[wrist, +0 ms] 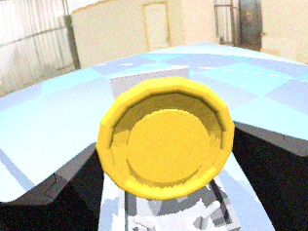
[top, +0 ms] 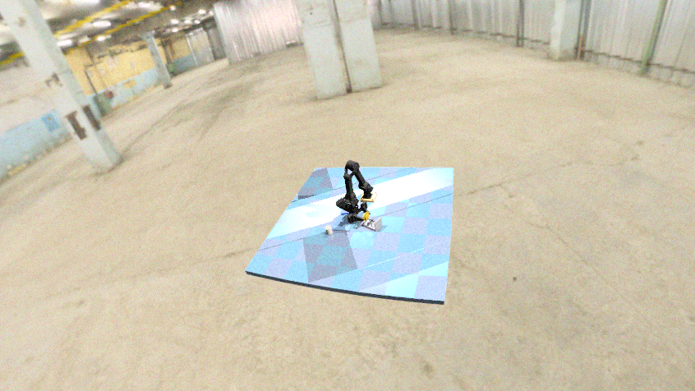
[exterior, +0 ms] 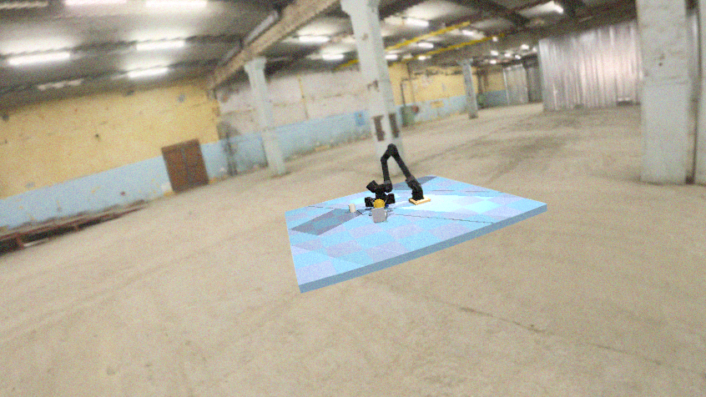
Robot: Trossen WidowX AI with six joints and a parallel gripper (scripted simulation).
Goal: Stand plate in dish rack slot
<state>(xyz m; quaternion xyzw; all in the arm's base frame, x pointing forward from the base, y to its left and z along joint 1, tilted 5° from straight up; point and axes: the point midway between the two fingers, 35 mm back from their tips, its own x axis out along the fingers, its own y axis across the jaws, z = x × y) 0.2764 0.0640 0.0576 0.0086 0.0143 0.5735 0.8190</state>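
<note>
My gripper tip is 1 cm short of the dish rack, 3 cm to the right of it and 5 cm above it. The rest, counted from my gripper tip: plate: 1 cm to the right; then white cup: 12 cm ahead, 25 cm to the right, 4 cm below; then blue spoon: 9 cm behind, 19 cm to the right, 7 cm below.
</note>
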